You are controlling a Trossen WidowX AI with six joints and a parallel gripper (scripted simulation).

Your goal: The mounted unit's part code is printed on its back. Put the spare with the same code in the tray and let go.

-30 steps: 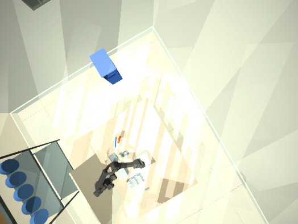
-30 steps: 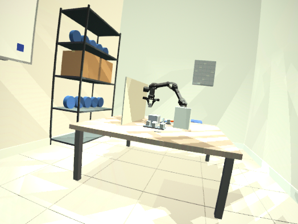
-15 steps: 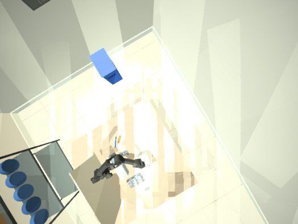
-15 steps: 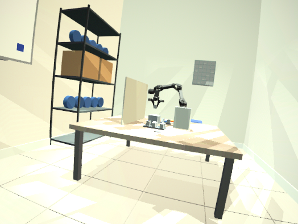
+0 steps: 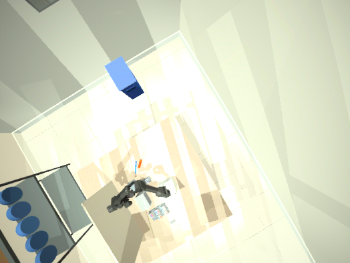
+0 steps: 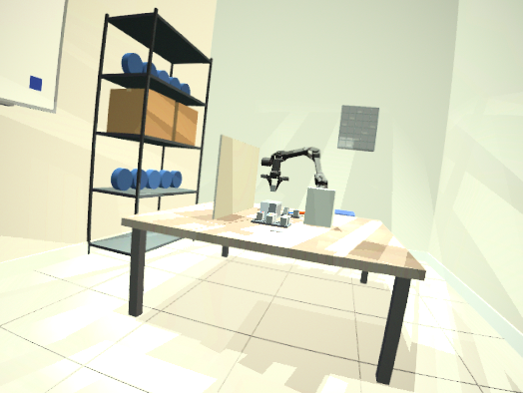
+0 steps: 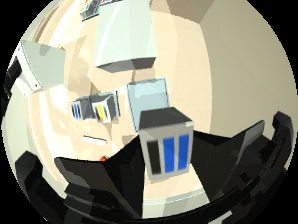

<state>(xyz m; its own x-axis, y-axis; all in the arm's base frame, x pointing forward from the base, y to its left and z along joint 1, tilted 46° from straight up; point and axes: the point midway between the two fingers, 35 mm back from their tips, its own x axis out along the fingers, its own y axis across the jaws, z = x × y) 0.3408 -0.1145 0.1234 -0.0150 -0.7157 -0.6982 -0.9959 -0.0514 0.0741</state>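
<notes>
Now: the light blue tray 16 cm below my gripper tip. Also, from my gripper tip: upright wooden panel 18 cm ahead, 18 cm to the left, 6 cm above; then blue pen 12 cm behind, 18 cm to the right, 16 cm below.
</notes>
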